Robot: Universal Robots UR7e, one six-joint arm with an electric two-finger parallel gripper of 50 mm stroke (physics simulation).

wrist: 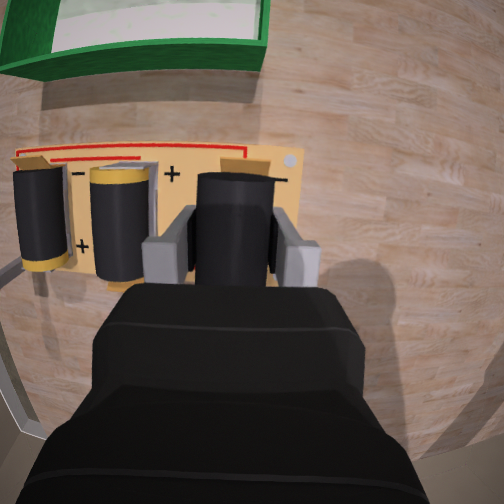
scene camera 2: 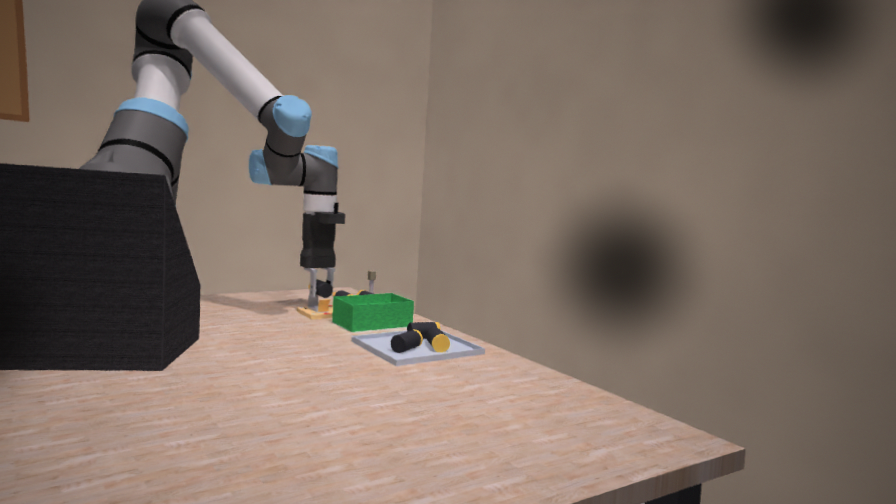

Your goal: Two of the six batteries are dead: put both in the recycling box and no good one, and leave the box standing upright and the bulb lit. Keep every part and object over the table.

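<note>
My gripper (wrist: pixel 231 247) is shut on a black battery (wrist: pixel 233 227) and holds it just above the tan holder board (wrist: pixel 165 200); the gripper also shows in the scene view (scene camera 2: pixel 321 289). Two more batteries sit in the board's slots: one at the left (wrist: pixel 41 217) with its yellow end near me, one in the middle (wrist: pixel 120 222) with its yellow end away. The green recycling box (wrist: pixel 135 37) stands upright beyond the board and looks empty; it also shows in the scene view (scene camera 2: pixel 372 310). Two batteries (scene camera 2: pixel 421 336) lie on a grey tray (scene camera 2: pixel 418 347). The bulb (scene camera 2: pixel 371 277) looks unlit.
A large black block (scene camera 2: pixel 87 266) stands on the table at the left. The wall is close behind the board and the box. The table's right edge runs just past the tray.
</note>
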